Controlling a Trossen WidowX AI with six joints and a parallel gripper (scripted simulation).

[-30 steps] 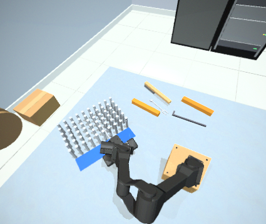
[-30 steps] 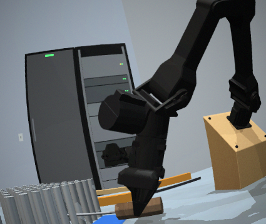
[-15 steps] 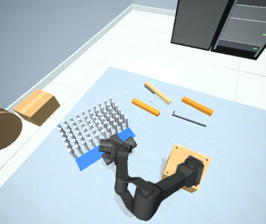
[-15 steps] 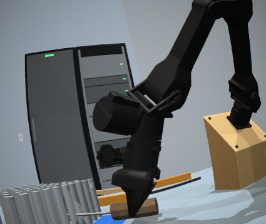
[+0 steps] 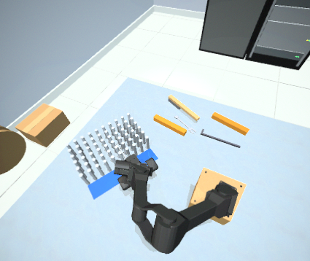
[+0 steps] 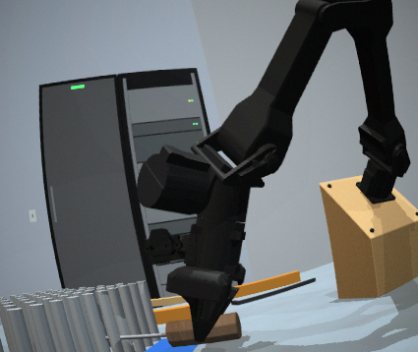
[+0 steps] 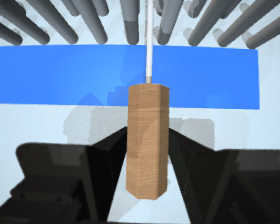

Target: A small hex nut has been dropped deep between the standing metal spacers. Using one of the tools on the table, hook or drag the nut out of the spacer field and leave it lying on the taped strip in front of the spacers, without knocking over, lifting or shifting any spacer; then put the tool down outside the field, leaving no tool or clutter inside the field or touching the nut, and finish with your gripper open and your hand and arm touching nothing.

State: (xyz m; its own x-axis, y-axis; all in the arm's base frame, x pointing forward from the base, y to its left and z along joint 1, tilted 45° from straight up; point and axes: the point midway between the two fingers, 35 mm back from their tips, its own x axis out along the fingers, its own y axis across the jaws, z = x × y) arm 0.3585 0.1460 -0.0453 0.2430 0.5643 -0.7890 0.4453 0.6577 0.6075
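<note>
Now: the blue taped strip 8 cm ahead of my gripper tip, 3 cm below it and 1 cm to the left of it. Also, from my gripper tip: small wrench (43 cm to the right, 7 cm behind, 2 cm below); hex nut (21 cm ahead, 11 cm to the right, 2 cm below); hook tool (9 cm ahead, 5 cm to the right).
</note>
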